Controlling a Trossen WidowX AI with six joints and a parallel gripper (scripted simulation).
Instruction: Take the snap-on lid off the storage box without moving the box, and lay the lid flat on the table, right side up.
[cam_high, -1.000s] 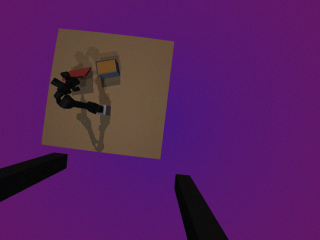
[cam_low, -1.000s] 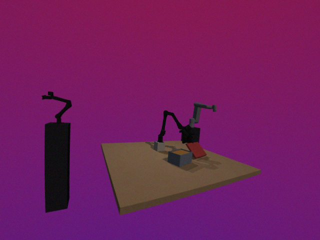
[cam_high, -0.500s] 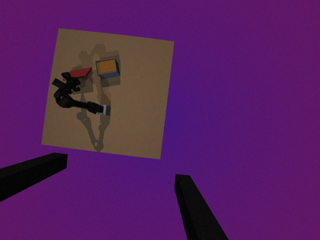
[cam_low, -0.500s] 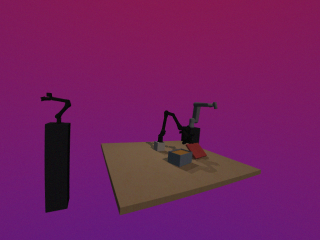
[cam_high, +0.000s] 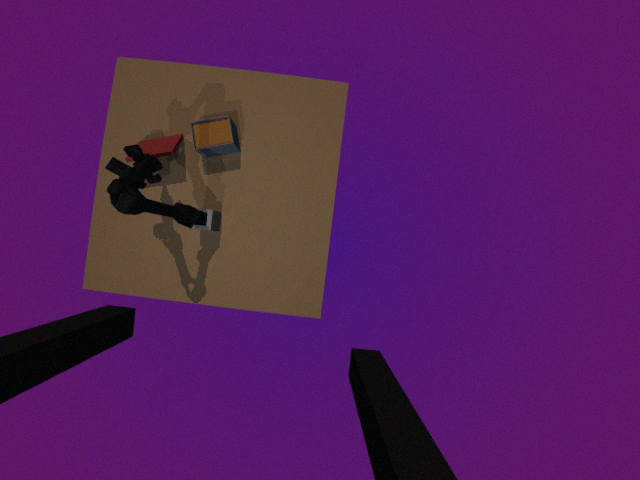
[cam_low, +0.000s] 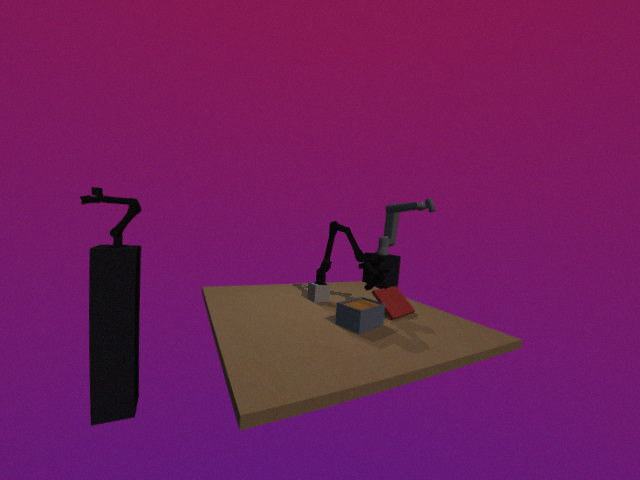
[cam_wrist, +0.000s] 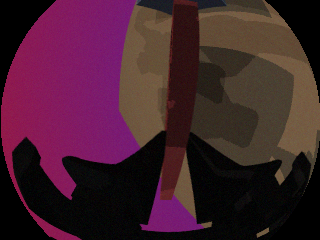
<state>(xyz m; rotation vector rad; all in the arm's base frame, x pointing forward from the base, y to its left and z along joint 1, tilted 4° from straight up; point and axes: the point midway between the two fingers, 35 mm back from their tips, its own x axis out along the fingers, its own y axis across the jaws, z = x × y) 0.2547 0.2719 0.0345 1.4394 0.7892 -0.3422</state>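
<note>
Now: gripper tip 6 cm short of the red lid, 5 cm above it and 2 cm to the right of it. The rest, counted from my gripper tip: blue-grey storage box 29 cm to the right, 15 cm ahead, 6 cm below.
</note>
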